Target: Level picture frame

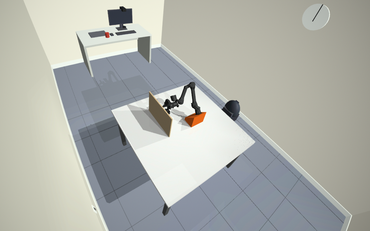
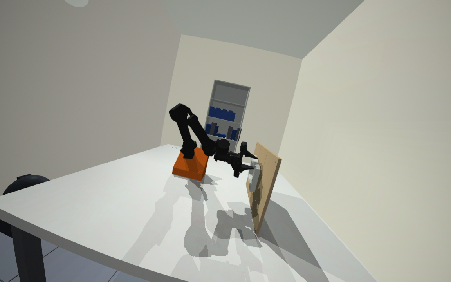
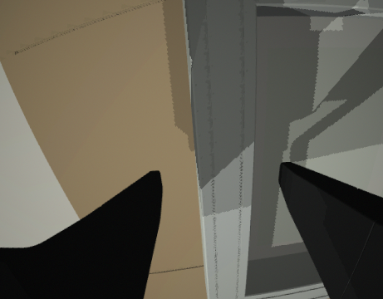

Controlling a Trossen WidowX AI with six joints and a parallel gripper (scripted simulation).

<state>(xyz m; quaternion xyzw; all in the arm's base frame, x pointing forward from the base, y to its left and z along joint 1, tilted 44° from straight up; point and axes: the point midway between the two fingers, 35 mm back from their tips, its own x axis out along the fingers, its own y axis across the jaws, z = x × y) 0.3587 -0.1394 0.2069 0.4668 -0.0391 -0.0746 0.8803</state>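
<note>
Now: gripper tip 5 cm above the pale grey picture frame, 1 cm to the right of it and 1 cm short of it. Also, from my gripper tip: wall panel 6 cm below, 2 cm ahead.
</note>
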